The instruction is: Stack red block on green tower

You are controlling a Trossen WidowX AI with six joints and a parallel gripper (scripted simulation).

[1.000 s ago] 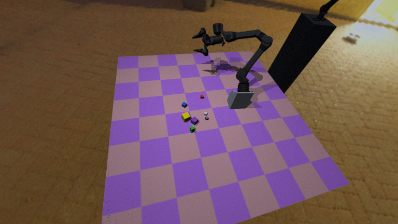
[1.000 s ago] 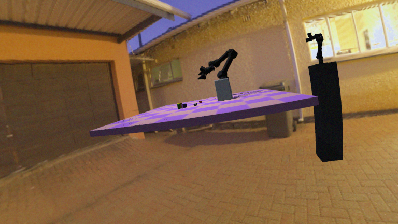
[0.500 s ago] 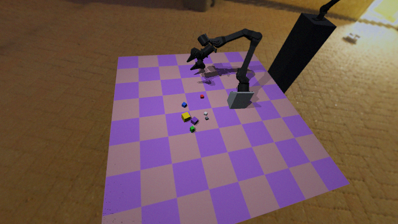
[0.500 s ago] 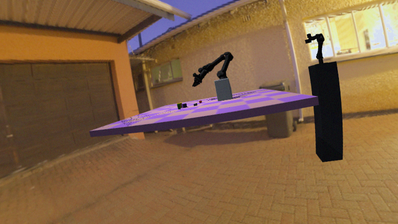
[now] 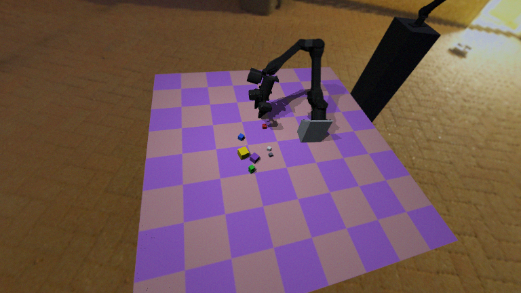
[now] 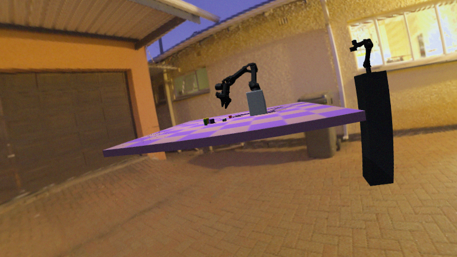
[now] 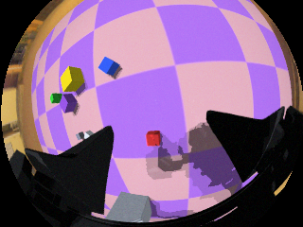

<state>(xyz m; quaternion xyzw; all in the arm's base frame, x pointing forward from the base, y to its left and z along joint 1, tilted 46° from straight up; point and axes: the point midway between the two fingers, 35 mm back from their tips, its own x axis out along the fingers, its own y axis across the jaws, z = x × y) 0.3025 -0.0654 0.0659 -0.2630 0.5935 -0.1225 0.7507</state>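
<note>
My gripper tip is 5 cm past the red block, 2 cm to the right of it and 8 cm above it. Round my gripper tip: dark purple block: 2 cm ahead, 23 cm to the left, 7 cm below; then small blue block: 8 cm ahead, 10 cm to the left, 8 cm below; then yellow block: 7 cm ahead, 21 cm to the left, 7 cm below.
</note>
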